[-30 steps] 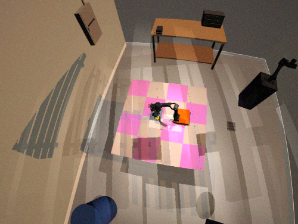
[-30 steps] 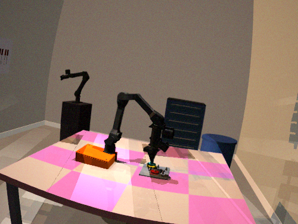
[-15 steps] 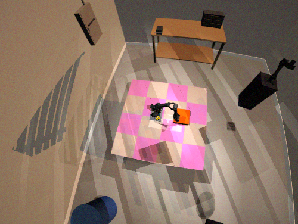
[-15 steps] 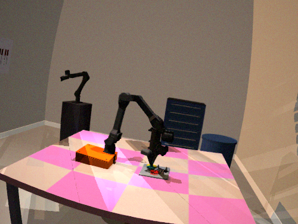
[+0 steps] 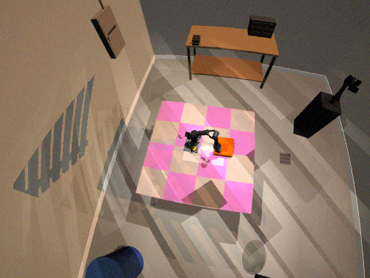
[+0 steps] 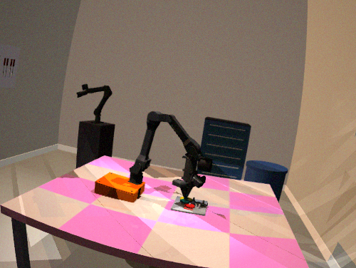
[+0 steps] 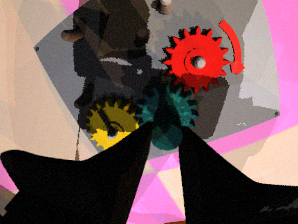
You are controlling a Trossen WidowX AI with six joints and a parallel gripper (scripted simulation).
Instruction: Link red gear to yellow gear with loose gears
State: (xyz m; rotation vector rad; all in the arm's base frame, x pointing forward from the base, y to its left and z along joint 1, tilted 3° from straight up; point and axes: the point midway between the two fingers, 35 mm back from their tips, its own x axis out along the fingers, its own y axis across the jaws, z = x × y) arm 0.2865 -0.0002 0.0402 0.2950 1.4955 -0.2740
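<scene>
My gripper tip is 4 cm short of the red gear, 3 cm to the left of it and 3 cm above it. Round my gripper tip: yellow gear 1 cm behind, 5 cm to the left, 3 cm below; teal gear 1 cm below.
</scene>
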